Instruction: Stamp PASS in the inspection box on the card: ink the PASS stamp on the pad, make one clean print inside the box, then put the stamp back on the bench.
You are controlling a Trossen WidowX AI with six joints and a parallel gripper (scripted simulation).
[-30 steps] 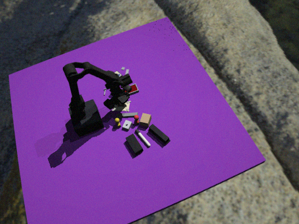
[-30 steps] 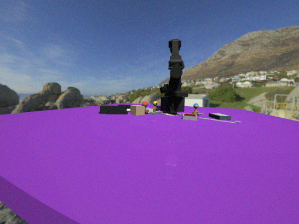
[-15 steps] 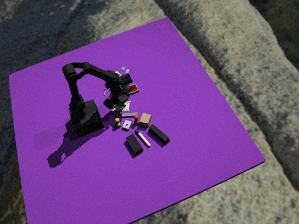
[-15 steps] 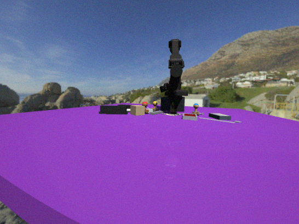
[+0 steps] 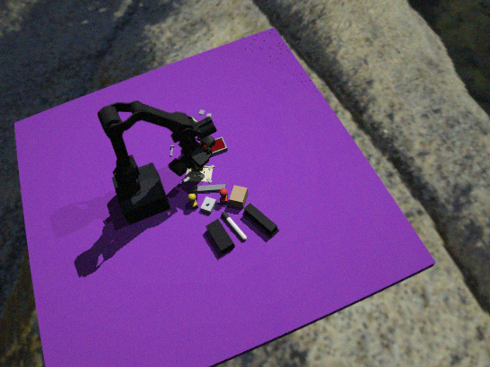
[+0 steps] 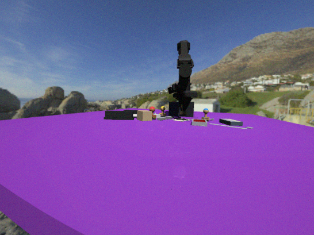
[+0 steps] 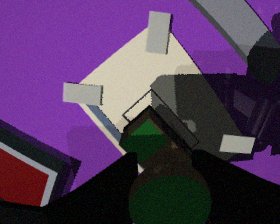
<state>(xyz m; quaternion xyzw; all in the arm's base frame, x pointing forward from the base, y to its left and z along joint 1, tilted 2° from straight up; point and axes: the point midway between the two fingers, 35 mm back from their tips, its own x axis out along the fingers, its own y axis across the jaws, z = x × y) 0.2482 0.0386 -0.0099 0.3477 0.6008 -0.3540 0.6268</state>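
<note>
Right now my gripper tip is 50 mm above the cream card. Round my gripper tip: blue-knobbed stamp 10 mm behind, 110 mm to the left, 20 mm below; then ink pad 90 mm ahead, 90 mm to the left, 40 mm below; then green-knobbed stamp right at my gripper tip.
</note>
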